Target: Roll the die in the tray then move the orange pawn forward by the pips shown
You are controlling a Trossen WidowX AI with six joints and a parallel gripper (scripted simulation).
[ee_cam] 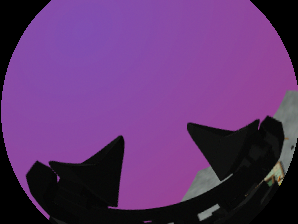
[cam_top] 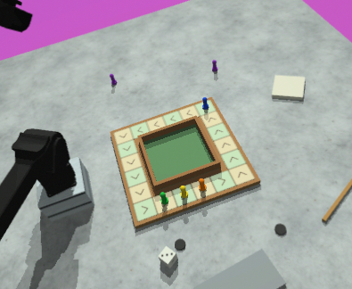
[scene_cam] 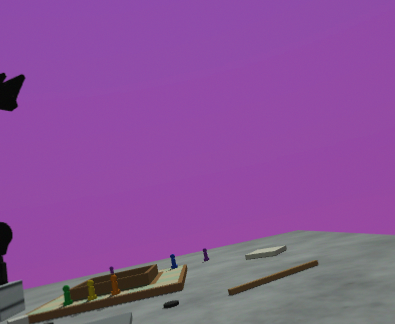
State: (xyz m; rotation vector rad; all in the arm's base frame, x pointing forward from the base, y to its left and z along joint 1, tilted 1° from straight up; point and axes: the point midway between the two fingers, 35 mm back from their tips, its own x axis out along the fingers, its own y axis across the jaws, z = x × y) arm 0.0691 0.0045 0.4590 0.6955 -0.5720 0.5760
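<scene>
Right now the white die is 30 mm ahead of my gripper tip, 270 mm to the right of it and 530 mm below it. The rest, counted from my gripper tip: green pawn 80 mm ahead, 160 mm to the right, 520 mm below; orange pawn 170 mm ahead, 170 mm to the right, 520 mm below; yellow pawn 120 mm ahead, 170 mm to the right, 520 mm below.
</scene>
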